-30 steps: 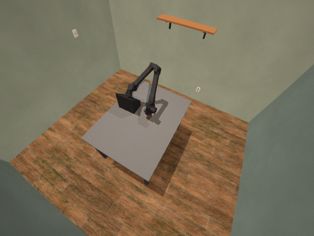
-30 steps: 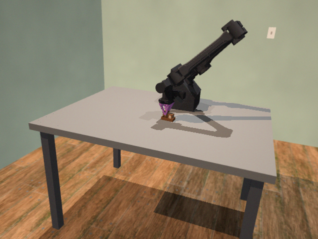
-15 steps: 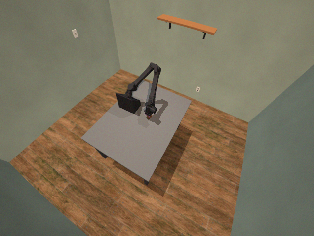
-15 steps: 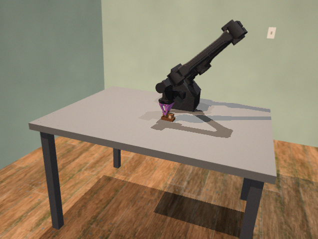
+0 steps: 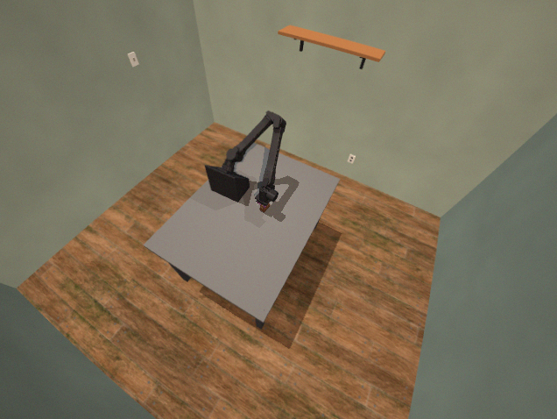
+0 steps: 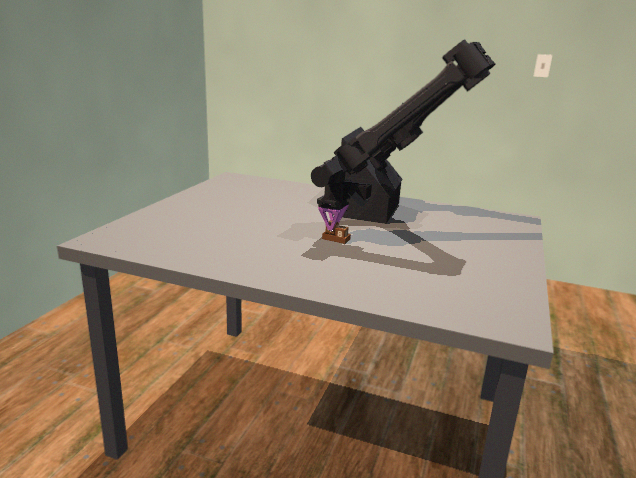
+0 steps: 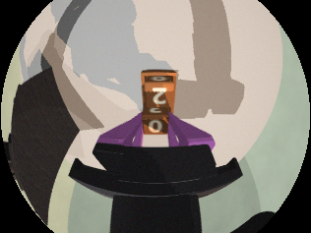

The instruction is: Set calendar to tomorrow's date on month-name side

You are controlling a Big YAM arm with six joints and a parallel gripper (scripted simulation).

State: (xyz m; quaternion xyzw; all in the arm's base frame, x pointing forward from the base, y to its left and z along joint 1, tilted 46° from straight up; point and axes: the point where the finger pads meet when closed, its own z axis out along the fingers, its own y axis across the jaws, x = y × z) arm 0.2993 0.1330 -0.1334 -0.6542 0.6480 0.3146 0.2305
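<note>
Right now my hand is 30 mm above the small brown calendar tray and 20 mm to the right of it.
</note>
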